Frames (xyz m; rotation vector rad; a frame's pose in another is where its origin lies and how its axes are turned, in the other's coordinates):
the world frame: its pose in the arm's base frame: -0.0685 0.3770 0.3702 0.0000 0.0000 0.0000
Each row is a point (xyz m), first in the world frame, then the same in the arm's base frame.
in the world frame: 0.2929 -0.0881 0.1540
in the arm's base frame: 0.2244 0.2889 0.5242
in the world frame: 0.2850 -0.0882 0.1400
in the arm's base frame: 0.2165 0.2888 0.5102
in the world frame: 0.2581 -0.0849 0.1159
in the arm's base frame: 0.1896 0.2921 0.4861
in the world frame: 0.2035 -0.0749 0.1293
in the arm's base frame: 0.1350 0.3021 0.4995
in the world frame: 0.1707 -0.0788 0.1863
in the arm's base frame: 0.1022 0.2982 0.5565
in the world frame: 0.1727 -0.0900 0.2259
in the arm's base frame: 0.1042 0.2870 0.5961
